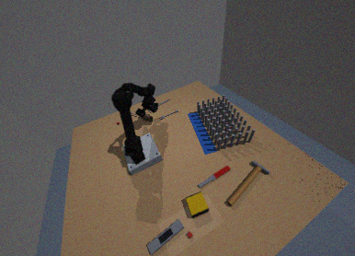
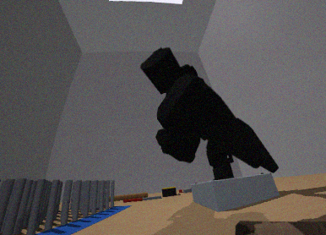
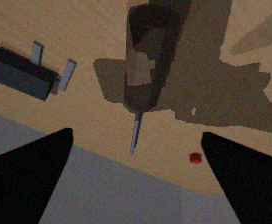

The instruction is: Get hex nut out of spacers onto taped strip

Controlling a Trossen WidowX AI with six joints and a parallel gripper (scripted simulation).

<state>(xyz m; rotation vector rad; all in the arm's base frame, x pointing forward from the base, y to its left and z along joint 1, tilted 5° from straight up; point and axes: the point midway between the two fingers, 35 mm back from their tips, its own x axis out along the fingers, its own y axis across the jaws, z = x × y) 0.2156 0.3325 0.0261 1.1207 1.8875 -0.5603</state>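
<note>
Right now my gripper tip is 90 mm to the right of the hook tool, 70 mm above it and 50 mm past it. Round my gripper tip: yellow block: 730 mm to the right, 90 mm behind, 60 mm below; red-and-grey screwdriver: 680 mm to the right, 80 mm below, 70 mm ahead; blue taped strip: 380 mm to the right, 250 mm ahead, 90 mm below.
</note>
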